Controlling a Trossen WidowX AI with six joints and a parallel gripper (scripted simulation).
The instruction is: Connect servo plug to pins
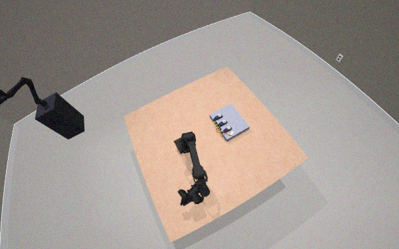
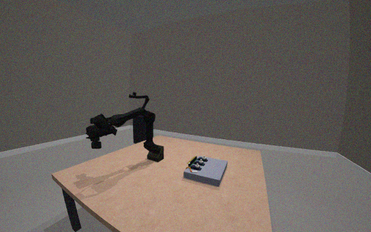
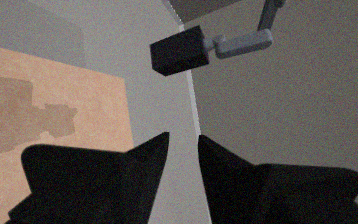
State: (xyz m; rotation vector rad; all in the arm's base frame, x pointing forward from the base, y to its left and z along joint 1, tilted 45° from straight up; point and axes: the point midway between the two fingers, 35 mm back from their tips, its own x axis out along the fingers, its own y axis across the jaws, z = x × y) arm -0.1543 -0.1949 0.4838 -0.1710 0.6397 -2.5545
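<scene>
The white band lies 51 cm ahead of my gripper tip, 45 cm to the left of it and 21 cm below it. Round my gripper tip: grey printed holder 66 cm ahead, 52 cm to the left, 26 cm below.
</scene>
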